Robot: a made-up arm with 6 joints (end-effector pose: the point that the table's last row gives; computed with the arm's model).
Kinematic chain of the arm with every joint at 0, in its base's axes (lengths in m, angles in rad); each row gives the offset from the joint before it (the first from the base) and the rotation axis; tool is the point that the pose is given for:
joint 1: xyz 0 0 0.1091 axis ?
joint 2: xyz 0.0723 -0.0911 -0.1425 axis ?
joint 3: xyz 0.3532 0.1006 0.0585 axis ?
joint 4: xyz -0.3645 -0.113 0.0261 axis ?
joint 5: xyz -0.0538 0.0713 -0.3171 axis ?
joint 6: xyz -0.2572 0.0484 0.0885 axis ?
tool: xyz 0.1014 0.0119 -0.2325
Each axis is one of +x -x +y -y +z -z.
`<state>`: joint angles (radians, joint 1 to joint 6).
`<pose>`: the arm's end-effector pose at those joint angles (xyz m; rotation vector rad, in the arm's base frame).
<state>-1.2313 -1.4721 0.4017 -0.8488 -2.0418 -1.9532</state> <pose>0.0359 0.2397 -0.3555 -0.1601 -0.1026 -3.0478</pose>
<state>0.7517 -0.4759 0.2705 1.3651 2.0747 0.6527</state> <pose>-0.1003 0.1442 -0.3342 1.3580 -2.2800 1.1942</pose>
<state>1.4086 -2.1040 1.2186 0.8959 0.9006 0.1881</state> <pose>0.5335 -0.1947 -0.1606 -0.2090 -2.8690 0.9600</pose>
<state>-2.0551 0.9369 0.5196 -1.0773 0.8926 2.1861</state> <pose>0.0755 0.0886 -0.3615 1.3068 0.6754 2.6706</pose>
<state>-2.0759 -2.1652 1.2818 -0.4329 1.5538 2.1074</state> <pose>-0.3427 -0.1739 -0.0496 -1.8024 -0.0253 0.8808</pose>
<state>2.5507 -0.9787 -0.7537 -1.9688 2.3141 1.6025</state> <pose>-0.0780 -0.3340 -0.3030 1.0313 -0.2204 2.8639</pose>
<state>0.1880 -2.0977 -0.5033 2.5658 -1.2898 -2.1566</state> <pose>0.0317 -0.2328 0.2433 -1.5170 -1.7650 -0.3478</pose>
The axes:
joint 1: -z
joint 2: -x
joint 3: +z
joint 4: +z
joint 5: -y
joint 6: +x

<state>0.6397 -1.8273 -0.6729 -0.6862 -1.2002 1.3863</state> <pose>0.2497 -0.3357 0.3398 -1.8658 -0.7705 0.6576</pose>
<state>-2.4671 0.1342 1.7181 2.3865 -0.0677 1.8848</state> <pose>-0.5352 0.9005 -0.0471 1.9514 0.2561 0.2315</pose>
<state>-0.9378 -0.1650 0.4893 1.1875 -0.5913 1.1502</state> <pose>0.2674 -0.3933 -0.2368 -0.0885 1.4461 2.0040</pose>
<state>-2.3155 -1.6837 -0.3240 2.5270 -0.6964 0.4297</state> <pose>-0.1198 -0.1000 -0.2325 -1.0204 -0.1314 -1.7857</pose>
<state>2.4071 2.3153 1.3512 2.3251 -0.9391 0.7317</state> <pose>-0.5246 -0.5823 0.3772 -2.3141 -1.3517 -1.5552</pose>
